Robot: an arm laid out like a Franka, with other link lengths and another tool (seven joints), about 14 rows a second.
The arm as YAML. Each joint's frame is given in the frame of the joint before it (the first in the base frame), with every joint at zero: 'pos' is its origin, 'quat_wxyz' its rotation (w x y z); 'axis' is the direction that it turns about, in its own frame. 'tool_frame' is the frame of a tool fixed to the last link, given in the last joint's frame.
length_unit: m
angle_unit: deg
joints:
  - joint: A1
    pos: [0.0, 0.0, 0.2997]
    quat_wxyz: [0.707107, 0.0, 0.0, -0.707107]
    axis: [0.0, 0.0, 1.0]
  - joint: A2
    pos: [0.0, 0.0, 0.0]
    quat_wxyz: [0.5, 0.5, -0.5, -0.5]
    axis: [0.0, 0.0, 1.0]
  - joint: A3
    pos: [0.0, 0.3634, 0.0]
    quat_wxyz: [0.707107, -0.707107, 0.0, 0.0]
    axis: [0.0, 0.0, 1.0]
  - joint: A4
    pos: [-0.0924, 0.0, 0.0]
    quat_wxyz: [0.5, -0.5, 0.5, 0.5]
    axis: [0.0, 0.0, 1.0]
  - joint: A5
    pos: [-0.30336, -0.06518, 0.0]
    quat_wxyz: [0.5, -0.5, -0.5, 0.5]
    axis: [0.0, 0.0, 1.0]
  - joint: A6
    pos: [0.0, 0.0, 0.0]
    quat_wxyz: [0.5, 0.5, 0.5, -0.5]
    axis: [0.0, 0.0, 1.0]
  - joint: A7
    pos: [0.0, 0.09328, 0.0]
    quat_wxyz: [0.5, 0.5, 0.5, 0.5]
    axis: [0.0, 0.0, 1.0]
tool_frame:
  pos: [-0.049, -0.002, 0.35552]
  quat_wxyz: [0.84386, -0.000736, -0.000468, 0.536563]
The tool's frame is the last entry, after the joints.
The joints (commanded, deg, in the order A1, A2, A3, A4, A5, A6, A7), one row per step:
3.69, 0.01, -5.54, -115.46, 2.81, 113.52, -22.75
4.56, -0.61, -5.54, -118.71, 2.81, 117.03, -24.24
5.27, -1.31, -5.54, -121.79, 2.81, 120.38, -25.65
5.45, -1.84, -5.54, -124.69, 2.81, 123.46, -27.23
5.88, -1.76, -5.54, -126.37, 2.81, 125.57, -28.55
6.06, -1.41, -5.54, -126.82, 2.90, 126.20, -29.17
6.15, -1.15, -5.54, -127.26, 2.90, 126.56, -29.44
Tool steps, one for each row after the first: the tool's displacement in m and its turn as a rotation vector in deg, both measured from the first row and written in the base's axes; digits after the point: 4 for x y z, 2 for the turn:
-0.0015, 0.0048, -0.0123, 0.00, -0.94, 2.20
-0.0032, 0.0085, -0.0229, -0.02, -1.96, 4.18
-0.0060, 0.0082, -0.0337, -0.05, -2.74, 5.81
-0.0063, 0.0099, -0.0424, -0.12, -3.14, 7.47
-0.0066, 0.0109, -0.0470, -0.08, -3.00, 8.19
-0.0085, 0.0112, -0.0512, -0.09, -2.67, 8.54

